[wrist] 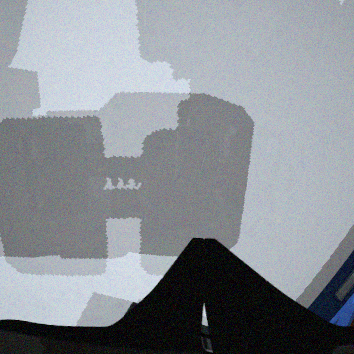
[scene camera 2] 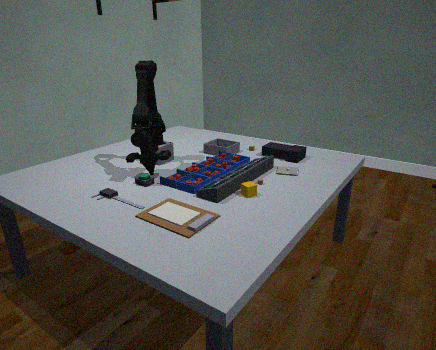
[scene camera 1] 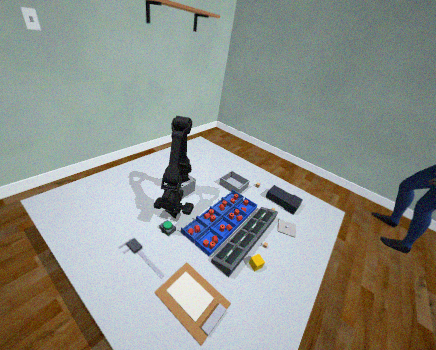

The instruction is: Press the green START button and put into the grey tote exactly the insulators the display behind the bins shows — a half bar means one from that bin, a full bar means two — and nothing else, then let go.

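My gripper (scene camera 1: pixel 174 215) (scene camera 2: pixel 152 174) (wrist: pixel 201 248) is shut and empty, its fingertips pointing down close to the green START button (scene camera 1: pixel 168 226) (scene camera 2: pixel 144 176), slightly toward the bins. The button does not show in the wrist view. The blue bins (scene camera 1: pixel 194 242) (scene camera 2: pixel 177 187) (wrist: pixel 326 304) stand in two rows beside it and hold red insulators (scene camera 1: pixel 206 243) (scene camera 2: pixel 189 182). The dark display (scene camera 1: pixel 251 253) (scene camera 2: pixel 236 185) lies along their far side; its green bars are too small to read. The grey tote (scene camera 1: pixel 230 185) (scene camera 2: pixel 216 150) stands beyond the bins, and no insulator shows in it.
A caliper (scene camera 1: pixel 150 263) (scene camera 2: pixel 127 201) and a clipboard (scene camera 1: pixel 166 292) (scene camera 2: pixel 143 215) lie at the near side. A yellow cube (scene camera 1: pixel 257 262) (scene camera 2: pixel 249 189) is beside the display. A black box (scene camera 1: pixel 284 199) (scene camera 2: pixel 284 151) and a pale plate (scene camera 1: pixel 286 228) (scene camera 2: pixel 287 171) lie farther right.
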